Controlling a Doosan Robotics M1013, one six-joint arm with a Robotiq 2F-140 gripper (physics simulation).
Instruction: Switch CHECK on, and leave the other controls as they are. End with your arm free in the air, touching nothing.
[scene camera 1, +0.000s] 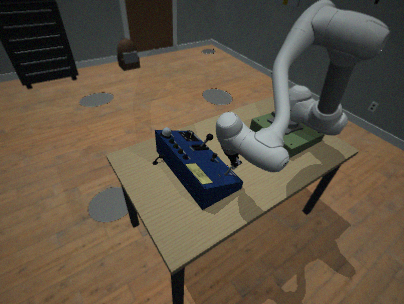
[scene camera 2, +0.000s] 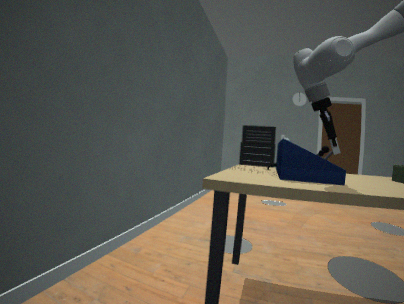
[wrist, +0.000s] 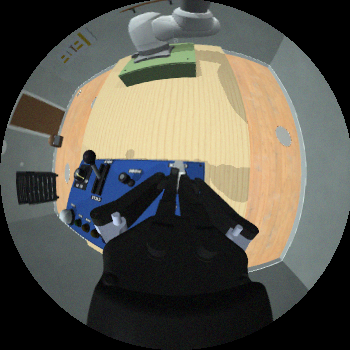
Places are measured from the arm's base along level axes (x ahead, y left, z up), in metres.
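Pixels of known places: gripper, fingertip midpoint: (scene camera 1: 234, 167) (scene camera 2: 336, 153) (wrist: 177, 166); arm's base, origin of the base link: (wrist: 154, 53).
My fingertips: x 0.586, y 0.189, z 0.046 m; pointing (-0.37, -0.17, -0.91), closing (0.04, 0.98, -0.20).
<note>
For each thing: its middle in the pictures, then the offset to it from my fingertips. "spot": a spot on its surface instead. Level surfaces: height alone.
- blue control console, body centre: (wrist: 115, 200) (scene camera 2: 303, 159) (scene camera 1: 197, 158) dx +0.116, dy -0.182, dz -0.040 m
- thin metal lever, body centre: (scene camera 2: 328, 155) (scene camera 1: 228, 170) dx +0.033, dy -0.006, dz -0.012 m
- MODE control, body centre: (wrist: 128, 180) (scene camera 1: 213, 158) dx +0.047, dy -0.126, dz -0.020 m
- pale dome, surface spot: (wrist: 66, 216) (scene camera 1: 169, 133) spot: dx +0.200, dy -0.344, dz +0.057 m
- same table, its level: dz -0.124 m
The blue control console (scene camera 1: 220, 193) (scene camera 2: 305, 167) (wrist: 154, 168) stands on the table with its panel sloping. The CHECK switch has a thin metal lever (scene camera 1: 230, 171) (scene camera 2: 328, 155) near the panel's low edge; in the wrist view the fingers hide most of it and part of its label. My gripper (scene camera 1: 237, 162) (scene camera 2: 336, 149) (wrist: 177, 166) is shut and empty, its light fingertips pointing down just above the low edge, close to the lever. I cannot tell whether they touch it. The switch's position is hard to make out.
On the panel are a black-knobbed lever (scene camera 1: 209, 137) (wrist: 89, 156), the MODE control (scene camera 1: 214, 157) (wrist: 123, 177), a pale dome (scene camera 1: 166, 132) (wrist: 66, 216) and a row of dark buttons. The arm's green base (scene camera 1: 304, 140) (wrist: 162, 73) stands on the same table (scene camera 1: 150, 210) (scene camera 2: 227, 181) (wrist: 165, 115).
</note>
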